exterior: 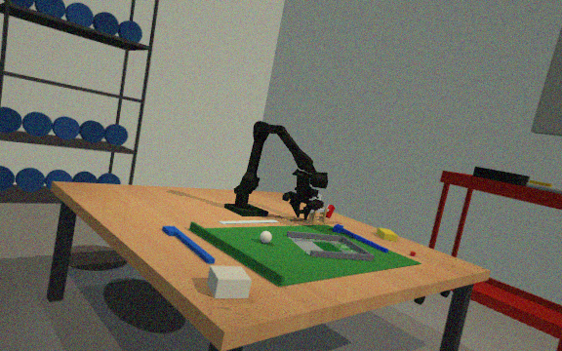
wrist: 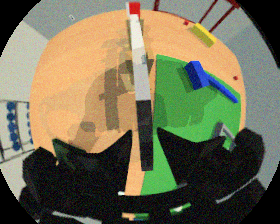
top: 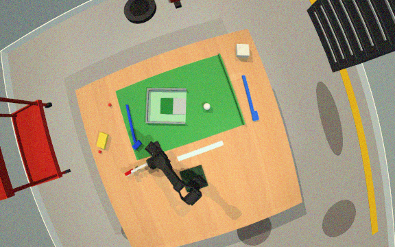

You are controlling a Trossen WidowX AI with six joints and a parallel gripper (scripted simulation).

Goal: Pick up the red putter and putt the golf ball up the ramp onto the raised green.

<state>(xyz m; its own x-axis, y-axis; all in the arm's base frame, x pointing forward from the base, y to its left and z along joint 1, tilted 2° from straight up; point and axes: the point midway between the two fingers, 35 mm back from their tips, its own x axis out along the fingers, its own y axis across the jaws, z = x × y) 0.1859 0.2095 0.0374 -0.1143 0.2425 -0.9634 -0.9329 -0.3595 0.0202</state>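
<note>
Right now the white strip is 25 cm to the right of my gripper tip and 3 cm below it. Also, from my gripper tip: yellow block 39 cm to the left, 14 cm ahead, 1 cm below; small wooden stand 12 cm to the left, 5 cm behind; red putter 10 cm to the left, 5 cm behind, 3 cm above.
</note>
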